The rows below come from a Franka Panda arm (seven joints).
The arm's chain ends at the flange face. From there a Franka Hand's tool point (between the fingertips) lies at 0.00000 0.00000 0.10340 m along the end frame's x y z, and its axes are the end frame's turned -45 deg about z.
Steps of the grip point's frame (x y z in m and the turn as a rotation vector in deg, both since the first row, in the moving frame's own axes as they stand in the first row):
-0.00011 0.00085 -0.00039 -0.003 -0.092 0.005
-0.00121 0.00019 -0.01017 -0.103 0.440 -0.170
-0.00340 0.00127 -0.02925 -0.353 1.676 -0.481
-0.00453 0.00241 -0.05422 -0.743 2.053 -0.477
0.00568 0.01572 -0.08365 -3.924 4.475 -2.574
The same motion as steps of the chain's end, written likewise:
0.00064 0.00056 -0.00039 -0.067 -0.063 0.005
-0.00141 0.00142 -0.01017 0.238 0.384 -0.170
-0.00409 0.00500 -0.02920 0.936 1.435 -0.481
-0.00506 0.00659 -0.05414 0.926 1.977 -0.477
0.00445 0.00804 -0.08309 0.390 5.939 -2.574

